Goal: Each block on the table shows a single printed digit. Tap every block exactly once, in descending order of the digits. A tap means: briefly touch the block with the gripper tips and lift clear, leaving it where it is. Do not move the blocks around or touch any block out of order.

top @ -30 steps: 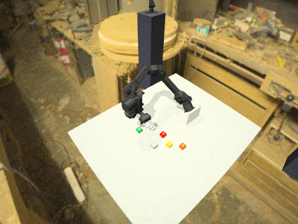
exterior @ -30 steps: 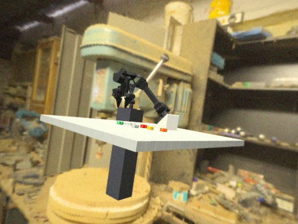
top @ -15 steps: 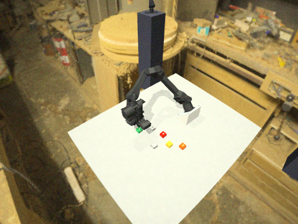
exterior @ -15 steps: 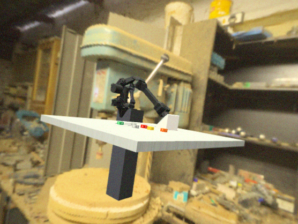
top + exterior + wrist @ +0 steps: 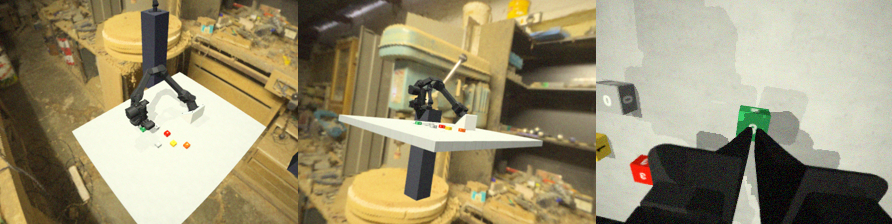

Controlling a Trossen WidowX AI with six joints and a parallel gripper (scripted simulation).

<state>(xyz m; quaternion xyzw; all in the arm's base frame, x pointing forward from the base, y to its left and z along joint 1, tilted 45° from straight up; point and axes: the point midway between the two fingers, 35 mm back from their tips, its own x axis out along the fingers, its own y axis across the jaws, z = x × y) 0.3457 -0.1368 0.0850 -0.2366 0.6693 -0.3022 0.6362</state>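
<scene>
My gripper tip is 30 mm above the green block. Also, from my gripper tip: white block (80 mm behind, 50 mm to the left, 30 mm below); then red block (90 mm behind, 140 mm to the left, 30 mm below); then grey block (10 mm ahead, 160 mm to the left, 30 mm below).
</scene>
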